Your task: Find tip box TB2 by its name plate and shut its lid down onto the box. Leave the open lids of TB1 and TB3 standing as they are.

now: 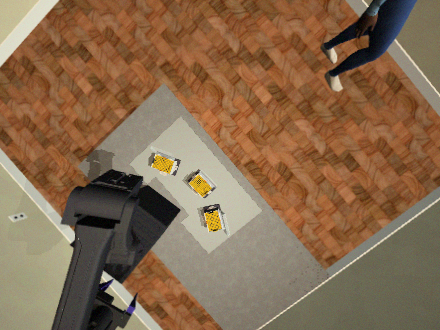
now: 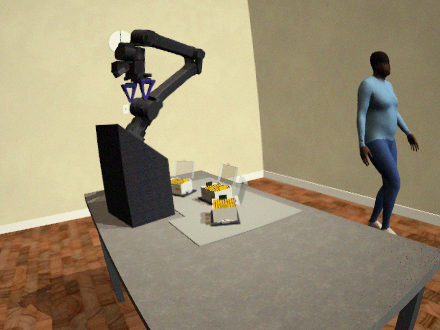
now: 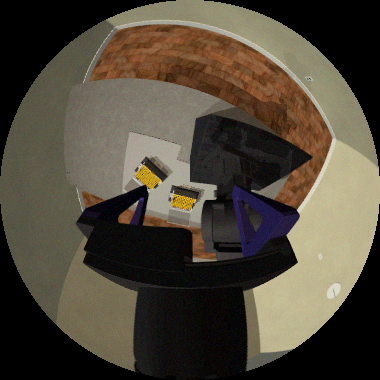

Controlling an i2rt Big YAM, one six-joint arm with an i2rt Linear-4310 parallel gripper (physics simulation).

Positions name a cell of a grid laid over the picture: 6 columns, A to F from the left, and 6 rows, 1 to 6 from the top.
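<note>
You'd see my gripper (image 3: C3) here. There's a pale mat (image 2: D4), and that mat is visible in image 3 as well, so for the mat (image 3: C3). And there's a tip box (image 2: D4).
</note>
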